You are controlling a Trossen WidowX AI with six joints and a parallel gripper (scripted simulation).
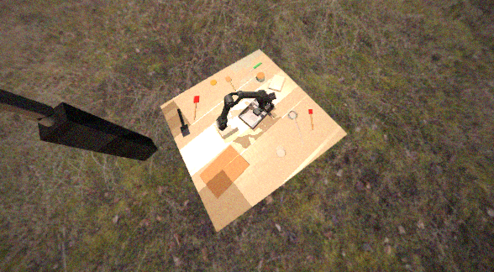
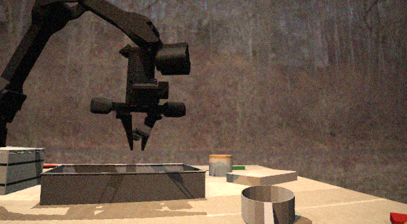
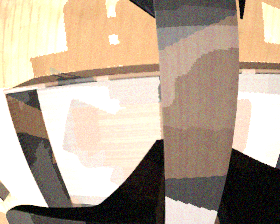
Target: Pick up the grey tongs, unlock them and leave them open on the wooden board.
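The roasting tin lies 2 cm behind my gripper tip, 6 cm to the left of it and 7 cm below it. The rest, counted from my gripper tip: jar: 29 cm ahead, 31 cm to the left, 6 cm below.
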